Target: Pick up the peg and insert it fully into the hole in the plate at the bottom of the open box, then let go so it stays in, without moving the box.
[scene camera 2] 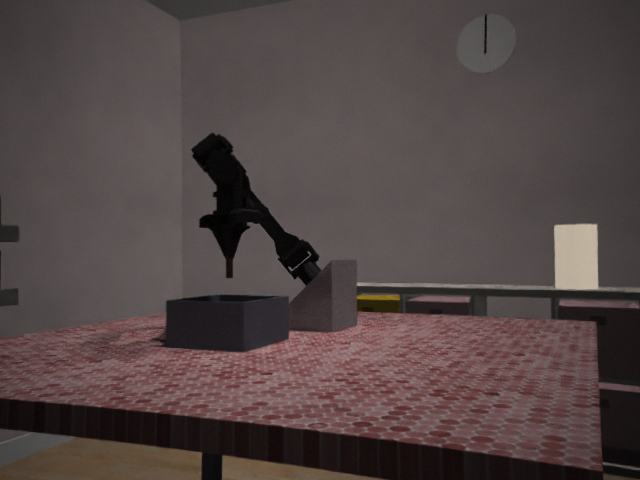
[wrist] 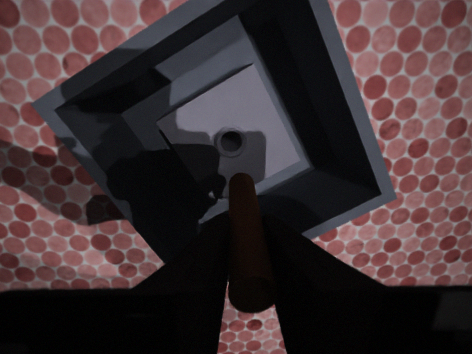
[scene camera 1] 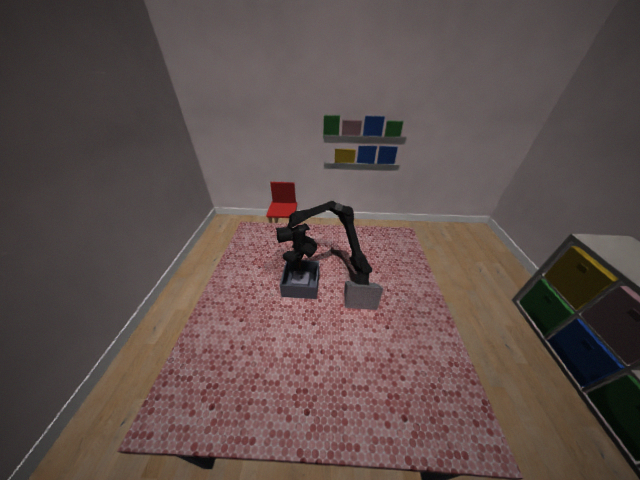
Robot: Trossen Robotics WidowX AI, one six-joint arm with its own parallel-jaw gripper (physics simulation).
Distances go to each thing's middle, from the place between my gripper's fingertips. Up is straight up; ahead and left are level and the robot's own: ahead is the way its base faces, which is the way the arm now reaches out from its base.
Labels:
My hand is 140 mm above the grey box (scene camera 2: 235, 323). From my hand the other things lie so: light plate (wrist: 240, 103): 150 mm below; brown peg (wrist: 252, 289): right at my hand.

